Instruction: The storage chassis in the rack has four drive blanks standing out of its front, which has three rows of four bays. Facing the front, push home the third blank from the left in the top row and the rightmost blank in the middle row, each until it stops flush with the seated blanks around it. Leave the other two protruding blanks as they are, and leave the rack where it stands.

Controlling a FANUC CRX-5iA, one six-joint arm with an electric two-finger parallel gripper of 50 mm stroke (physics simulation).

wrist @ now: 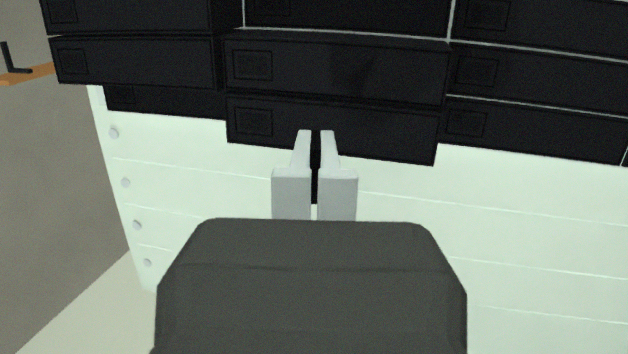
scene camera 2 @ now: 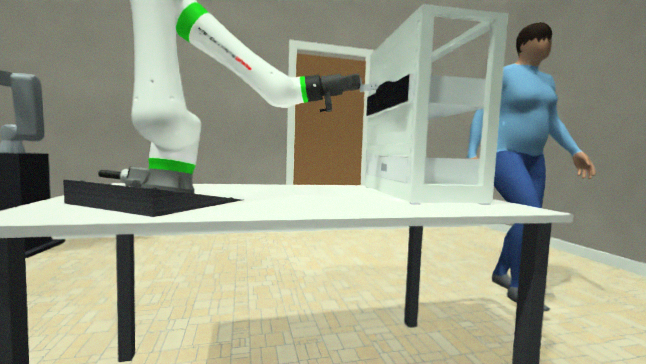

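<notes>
The wrist view is upside down, so its left is the front's right. The storage chassis sits high in the white rack. The third blank of the top row stands out. The rightmost middle-row blank also stands out. The third middle-row blank and the rightmost bottom-row blank protrude too. The rightmost top-row blank is seated deeper. My gripper is shut and empty. Its fingertips overlap the third top-row blank; contact cannot be told.
The rack stands on a white table; the arm's dark base plate is at the table's left. A person is beyond the rack's right side. A grey arm stands on a black pedestal at far left.
</notes>
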